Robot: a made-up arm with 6 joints. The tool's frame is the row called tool.
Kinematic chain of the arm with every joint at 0, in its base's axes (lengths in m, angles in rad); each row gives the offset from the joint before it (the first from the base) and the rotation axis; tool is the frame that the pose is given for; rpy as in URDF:
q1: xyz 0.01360 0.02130 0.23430 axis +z
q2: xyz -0.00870 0.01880 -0.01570 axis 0.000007 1 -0.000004
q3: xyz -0.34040 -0.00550 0.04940 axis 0.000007 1 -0.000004
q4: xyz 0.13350 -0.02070 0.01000 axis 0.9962 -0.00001 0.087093
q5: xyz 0.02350 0.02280 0.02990 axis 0.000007 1 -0.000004
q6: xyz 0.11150 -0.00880 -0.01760 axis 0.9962 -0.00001 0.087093
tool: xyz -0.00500 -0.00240 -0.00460 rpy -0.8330 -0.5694 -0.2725
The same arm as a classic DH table. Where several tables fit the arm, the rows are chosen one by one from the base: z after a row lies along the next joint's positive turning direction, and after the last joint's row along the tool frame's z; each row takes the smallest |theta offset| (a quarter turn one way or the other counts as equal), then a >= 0, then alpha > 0; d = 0 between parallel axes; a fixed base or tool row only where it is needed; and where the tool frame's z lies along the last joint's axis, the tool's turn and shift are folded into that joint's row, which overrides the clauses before.
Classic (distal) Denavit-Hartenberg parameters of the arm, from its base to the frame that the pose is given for. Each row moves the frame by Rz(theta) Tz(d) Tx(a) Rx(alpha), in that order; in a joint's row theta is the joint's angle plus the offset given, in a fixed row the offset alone. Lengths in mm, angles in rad.
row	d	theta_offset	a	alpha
base (fixed)	0.0	1.0025	25.3	0.0000
q1	218.6	-1.0025	-8.7	-1.5708
q2	0.0	0.1441	-344.0	0.0000
q3	-7.4	1.3395	1.7	1.5708
q4	159.9	0.0000	-27.7	-1.5708
q5	14.0	0.0000	27.2	1.5708
q6	103.7	0.6192	2.0	-1.6712
tool (fixed)	-4.4	-2.1076	0.0	0.0000

